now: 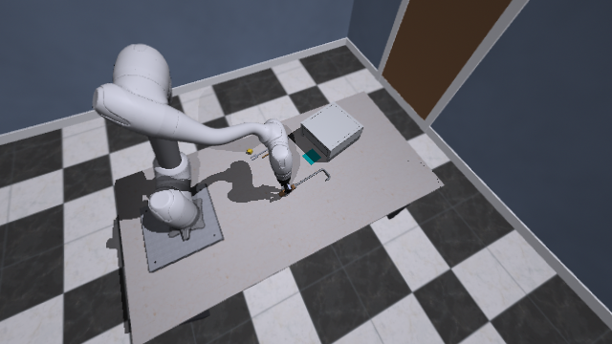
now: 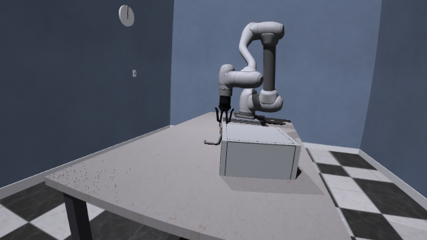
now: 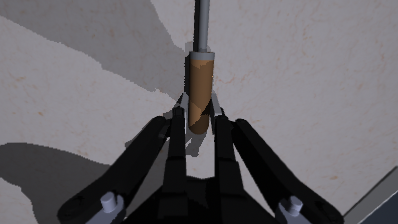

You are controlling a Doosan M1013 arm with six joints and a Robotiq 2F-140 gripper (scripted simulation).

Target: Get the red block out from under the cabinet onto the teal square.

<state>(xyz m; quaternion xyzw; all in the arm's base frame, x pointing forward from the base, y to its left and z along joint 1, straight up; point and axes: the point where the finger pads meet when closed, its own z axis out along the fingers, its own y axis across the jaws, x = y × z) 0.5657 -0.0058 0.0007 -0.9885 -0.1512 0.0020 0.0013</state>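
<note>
My gripper is now 32 cm to the right of the thin brown stick and 3 cm above it. Also, from my hand: teal square (23 cm ahead, 20 cm to the left, 4 cm below); hook tool (13 cm ahead, 2 cm below); grey forked tool (33 cm to the left, 7 cm behind, 3 cm below).
</note>
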